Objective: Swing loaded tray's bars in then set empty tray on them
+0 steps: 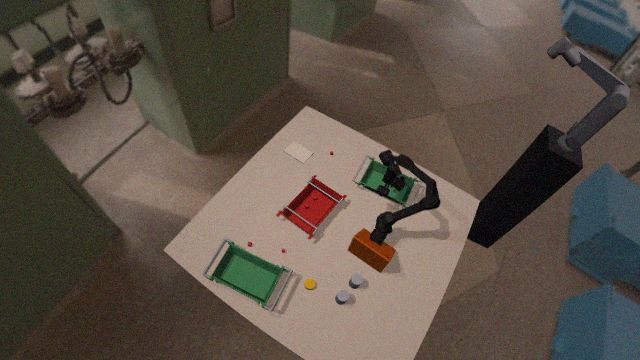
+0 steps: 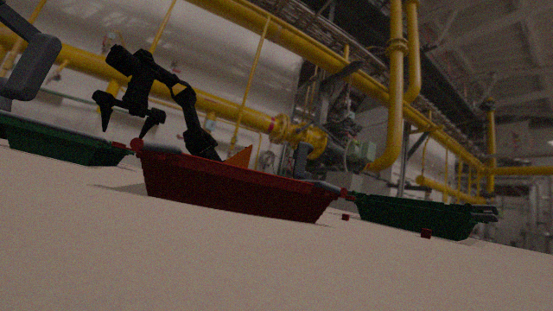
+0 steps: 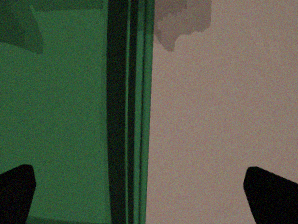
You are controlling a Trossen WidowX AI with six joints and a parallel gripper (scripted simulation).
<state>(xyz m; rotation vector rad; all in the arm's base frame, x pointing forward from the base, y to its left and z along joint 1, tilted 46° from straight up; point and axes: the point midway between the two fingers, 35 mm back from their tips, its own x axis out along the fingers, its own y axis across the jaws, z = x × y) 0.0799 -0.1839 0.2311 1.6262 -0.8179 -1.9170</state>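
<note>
Now: gripper tip 90 mm to the left of the green tray and 40 mm above it. Also, from my gripper tip: yellow disc 110 mm ahead, 620 mm to the left, 80 mm below; then white card 550 mm ahead, 50 mm to the right, 80 mm below.
</note>
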